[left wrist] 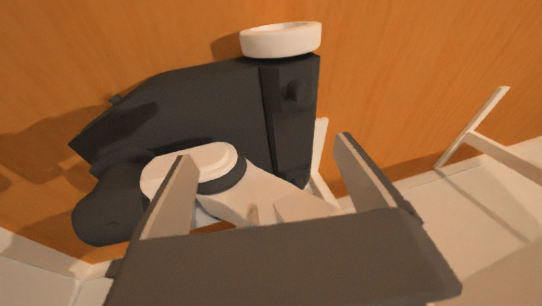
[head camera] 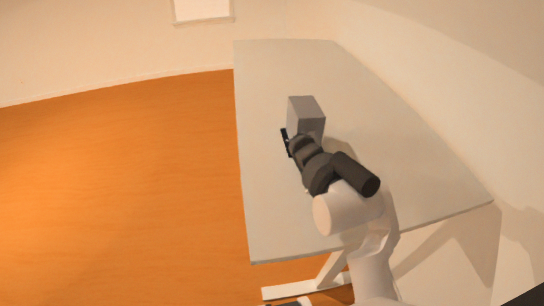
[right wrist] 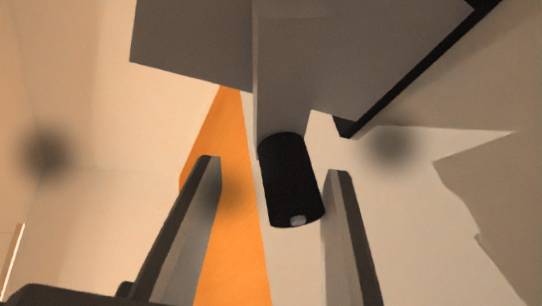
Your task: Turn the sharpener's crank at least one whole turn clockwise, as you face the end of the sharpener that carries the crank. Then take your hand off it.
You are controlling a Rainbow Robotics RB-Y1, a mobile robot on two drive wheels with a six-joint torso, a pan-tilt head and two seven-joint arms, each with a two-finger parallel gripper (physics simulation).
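Places are measured from the robot's base along level axes (x right, y back, z down), in centimetres.
Where they show: left gripper, fingertip midpoint: (left wrist: 263, 153); right gripper, fingertip midpoint: (head camera: 296, 148) (right wrist: 272, 178).
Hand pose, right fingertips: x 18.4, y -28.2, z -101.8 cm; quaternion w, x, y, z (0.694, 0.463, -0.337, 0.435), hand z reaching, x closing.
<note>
After its pixels a point has its place.
The sharpener (head camera: 306, 107) {x 23.3, y -36.9, z -107.8 cm} (right wrist: 195, 42) {x 21.2, y -32.0, z -105.7 cm} is a grey box on a black base (head camera: 285, 142) {x 18.6, y -37.8, z -95.7 cm} (right wrist: 425, 66) {x 24.0, y -31.8, z -95.3 cm}, standing on the table. In the right wrist view its grey crank arm (right wrist: 281, 75) runs down the picture to a black cylindrical knob (right wrist: 291, 182) {x 19.5, y -27.3, z -101.8 cm}. My right gripper (right wrist: 272, 178) {x 18.3, y -28.2, z -101.8 cm} (head camera: 303, 142) {x 18.3, y -28.2, z -101.8 cm} is partly open at the crank end. The knob lies between its fingers, close to the finger at the picture's right and with a gap to the other; it is not gripped. In the head view my gripper hides the crank. My left gripper (left wrist: 263, 153) {x -25.2, y 13.5, z -48.9 cm} is wide open and empty, away from the sharpener.
The pale table (head camera: 280, 225) {x 10.7, y -11.9, z -95.1 cm} (right wrist: 400, 235) {x 18.3, y -25.6, z -95.0 cm} has its long edge beside the orange floor (head camera: 125, 200) {x -89.8, y -102.5, z -0.1 cm} and a wall (head camera: 480, 125) {x 84.9, y -21.3, z -107.7 cm} along its other side. In the left wrist view, my dark wheeled base (left wrist: 210, 110) {x -14.8, y 21.2, z -16.9 cm} with a white wheel (left wrist: 281, 42) and table legs (left wrist: 470, 131) show below.
</note>
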